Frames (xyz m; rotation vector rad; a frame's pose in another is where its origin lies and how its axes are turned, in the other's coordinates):
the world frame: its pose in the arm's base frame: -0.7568 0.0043 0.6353 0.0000 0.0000 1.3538
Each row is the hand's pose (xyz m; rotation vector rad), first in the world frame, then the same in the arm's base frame.
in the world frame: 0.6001 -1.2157 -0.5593 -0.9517 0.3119 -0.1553
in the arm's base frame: 0.5596 0.3286 0.0760 -0.9890 -0.3725 1.0791
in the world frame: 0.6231 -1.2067 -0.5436 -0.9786 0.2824 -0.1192
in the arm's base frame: 0.5558 0.3530 0.0917 -0.9956 -0.4162 1.1104
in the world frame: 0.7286 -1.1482 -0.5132 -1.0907 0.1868 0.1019
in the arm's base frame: 0.5213 0.4686 0.1221 -1.0506 -0.5839 1.3040
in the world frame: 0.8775 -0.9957 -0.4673 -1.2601 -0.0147 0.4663
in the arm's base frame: 0.4045 0.6468 0.1680 -1.1022 -0.9070 1.6106
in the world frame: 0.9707 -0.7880 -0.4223 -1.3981 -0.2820 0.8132
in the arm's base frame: 0.2217 0.7826 0.2130 -1.0781 -1.2934 1.8792
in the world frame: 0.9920 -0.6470 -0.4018 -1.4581 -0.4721 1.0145
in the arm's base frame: 0.0886 0.8337 0.2335 -1.0178 -1.5509 2.0205
